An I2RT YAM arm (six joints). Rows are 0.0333 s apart.
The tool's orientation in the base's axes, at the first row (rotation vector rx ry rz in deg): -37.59 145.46 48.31
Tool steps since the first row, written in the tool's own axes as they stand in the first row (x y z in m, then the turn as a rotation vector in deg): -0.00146 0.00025 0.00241 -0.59 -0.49 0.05; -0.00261 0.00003 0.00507 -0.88 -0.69 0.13; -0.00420 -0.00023 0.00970 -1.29 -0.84 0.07; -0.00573 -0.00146 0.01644 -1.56 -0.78 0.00; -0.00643 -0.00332 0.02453 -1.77 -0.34 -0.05; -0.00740 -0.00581 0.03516 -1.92 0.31 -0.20; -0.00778 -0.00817 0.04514 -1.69 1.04 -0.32
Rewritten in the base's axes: 0.00156 0.00215 -0.00097 0.76 -0.14 0.03; 0.00317 0.00403 -0.00249 1.12 -0.14 0.02; 0.00557 0.00727 -0.00528 1.52 -0.16 0.20; 0.00888 0.01114 -0.01012 1.69 -0.07 0.41; 0.01213 0.01515 -0.01665 1.62 0.27 0.75; 0.01647 0.02042 -0.02523 1.36 0.68 1.23; 0.02012 0.02518 -0.03356 0.75 1.06 1.54
